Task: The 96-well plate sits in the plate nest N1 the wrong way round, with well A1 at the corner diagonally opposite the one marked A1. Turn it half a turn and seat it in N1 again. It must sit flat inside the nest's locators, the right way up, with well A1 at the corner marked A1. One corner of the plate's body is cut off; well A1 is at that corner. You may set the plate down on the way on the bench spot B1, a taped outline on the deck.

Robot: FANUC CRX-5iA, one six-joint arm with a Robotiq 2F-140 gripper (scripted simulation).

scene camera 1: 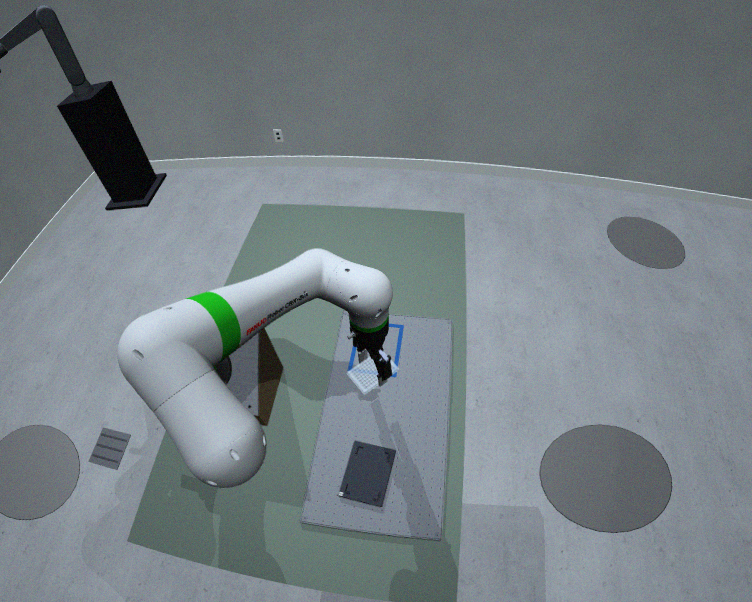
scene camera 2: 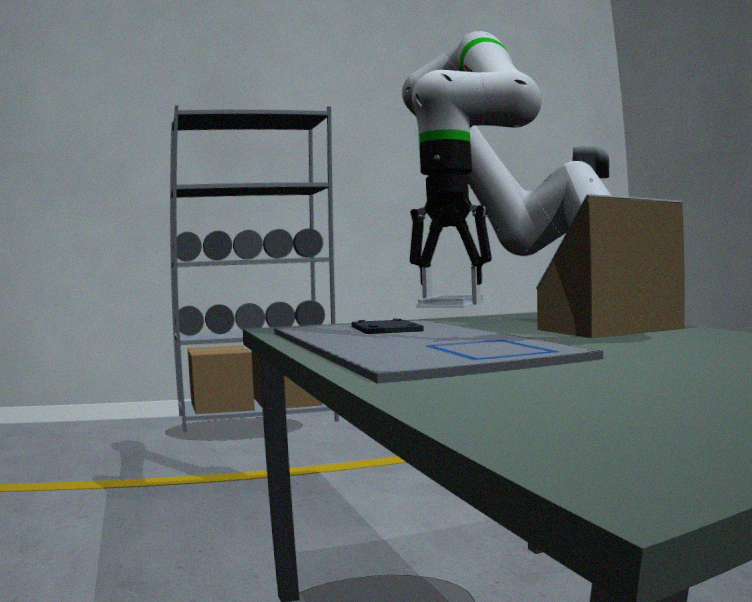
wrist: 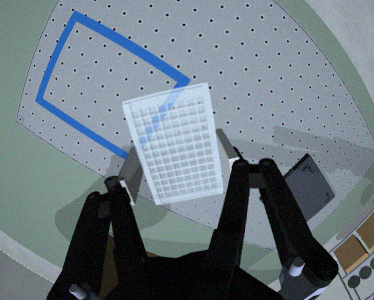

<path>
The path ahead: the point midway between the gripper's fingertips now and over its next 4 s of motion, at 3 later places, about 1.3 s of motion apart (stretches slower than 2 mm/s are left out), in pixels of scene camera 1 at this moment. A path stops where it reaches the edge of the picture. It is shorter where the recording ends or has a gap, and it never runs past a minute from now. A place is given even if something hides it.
My gripper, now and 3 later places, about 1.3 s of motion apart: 373, 372; 370, 409; 367, 450; 366, 468
</path>
